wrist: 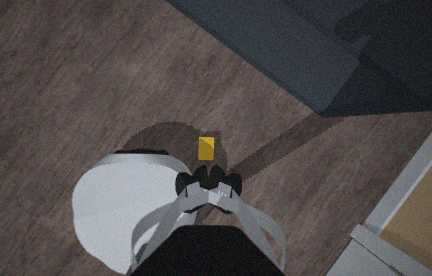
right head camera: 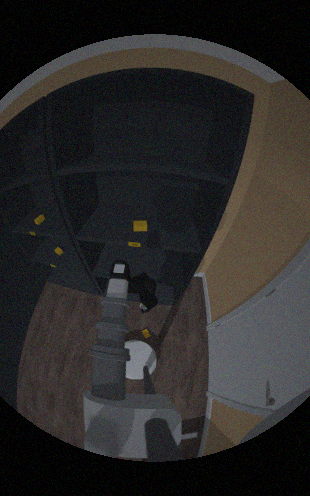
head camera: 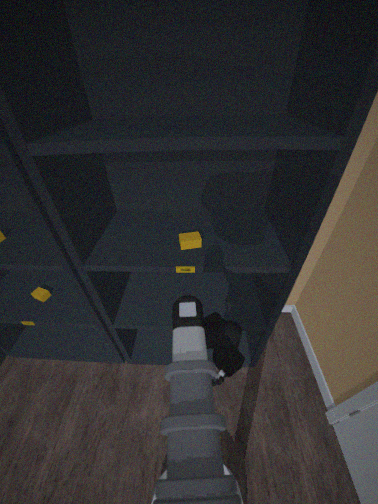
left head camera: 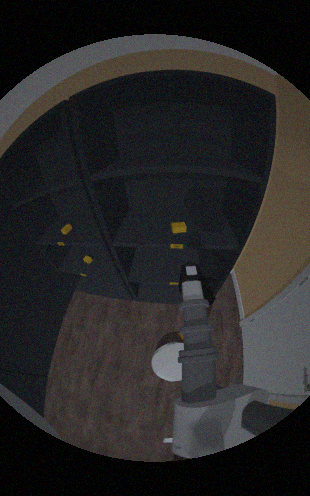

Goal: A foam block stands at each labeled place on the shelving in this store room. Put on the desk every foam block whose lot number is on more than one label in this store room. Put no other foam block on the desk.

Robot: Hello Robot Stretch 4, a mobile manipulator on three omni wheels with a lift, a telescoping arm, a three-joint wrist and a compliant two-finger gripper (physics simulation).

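Frame: origin at the robot's base, x ahead, y down, z left, level; centimetres.
Where they show: gripper, fingertip midpoint: (wrist: pixel 209 180) (right head camera: pixel 145 310) (head camera: pixel 218 380); robot's base, origin of the base link: (wrist: pixel 145 198) (right head camera: pixel 135 358) (left head camera: pixel 172 360).
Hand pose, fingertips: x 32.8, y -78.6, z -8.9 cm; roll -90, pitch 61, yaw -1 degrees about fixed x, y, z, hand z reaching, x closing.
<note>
Each offset is from my fingertips to the top centre of the thing. "*": to the spot under its first point.
A yellow foam block @[dy +76.9, dx -3.4, dz -1.5 cm] (wrist: pixel 206 148) (right head camera: pixel 146 333) lies on the floor beside my round base, apart from the fingers. My gripper (wrist: pixel 209 180) points down, high above the floor; its fingertips are together with no block between them. A foam block @[dy -22.2, dx +49.4, dz +6.4 cm] (head camera: pixel 190 241) (left head camera: pixel 178 227) (right head camera: pixel 140 226) stands on a shelf of the right bay, above a yellow label @[* dy -15.6, dx +35.4, dz +9.0 cm] (head camera: pixel 185 270) (left head camera: pixel 176 246) (right head camera: pixel 134 244). Another block @[dy +23.6, dx +61.3, dz +101.7 cm] (head camera: pixel 41 294) (left head camera: pixel 88 259) (right head camera: pixel 58 251) is in the left bay, as is a higher one @[dy -22.2, dx +58.3, dz +102.9 cm] (left head camera: pixel 66 229) (right head camera: pixel 39 219). Label writing is too small to read. The desk does not show.
Dark shelving (head camera: pixel 185 145) rises in front of the arm. My white base (left head camera: pixel 167 362) (right head camera: pixel 141 362) (wrist: pixel 125 200) is beside the floor block. A tan wall (head camera: pixel 345 280) stands right of the shelving, with a grey door (right head camera: pixel 260 320) nearer.
</note>
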